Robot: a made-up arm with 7 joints.
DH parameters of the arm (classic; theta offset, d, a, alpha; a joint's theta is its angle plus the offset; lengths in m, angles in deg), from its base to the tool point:
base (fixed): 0 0.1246 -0.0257 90
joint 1: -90 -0.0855 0.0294 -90
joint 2: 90 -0.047 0.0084 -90
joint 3: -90 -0.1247 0.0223 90
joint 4: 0 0.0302 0.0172 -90
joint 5: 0 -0.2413 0.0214 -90
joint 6: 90 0.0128 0.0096 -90
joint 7: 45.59 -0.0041 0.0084 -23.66
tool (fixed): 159.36 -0.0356 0 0
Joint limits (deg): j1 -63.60..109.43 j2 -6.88..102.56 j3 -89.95..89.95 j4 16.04..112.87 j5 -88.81..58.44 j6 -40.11..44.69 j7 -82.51..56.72
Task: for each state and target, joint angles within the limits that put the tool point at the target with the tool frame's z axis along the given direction. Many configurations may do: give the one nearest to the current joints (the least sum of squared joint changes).
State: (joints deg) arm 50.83 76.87 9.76 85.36 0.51 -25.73 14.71
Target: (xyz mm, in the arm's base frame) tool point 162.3 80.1 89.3 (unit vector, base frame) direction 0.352 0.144 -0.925
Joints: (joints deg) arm -2.30 58.11 -5.85 105.42 28.51 -36.22 7.93
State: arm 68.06 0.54 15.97 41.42 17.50 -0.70 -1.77
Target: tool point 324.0 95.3 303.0 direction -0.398 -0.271 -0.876
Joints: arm 86.87 1.30 2.21 40.25 6.49 39.00 18.60
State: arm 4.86 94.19 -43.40 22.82 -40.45 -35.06 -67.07
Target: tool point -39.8 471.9 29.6 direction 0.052 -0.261 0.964
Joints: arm -30.85 102.56 -47.88 16.39 -40.45 28.40 -61.69
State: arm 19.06 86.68 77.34 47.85 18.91 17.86 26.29
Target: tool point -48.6 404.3 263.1 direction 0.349 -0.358 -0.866
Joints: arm 19.80 61.77 78.30 63.66 16.20 30.82 33.62
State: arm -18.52 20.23 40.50 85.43 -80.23 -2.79 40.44
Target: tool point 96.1 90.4 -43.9 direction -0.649 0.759 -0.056
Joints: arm -53.94 5.63 17.25 112.87 -54.69 -3.20 45.45
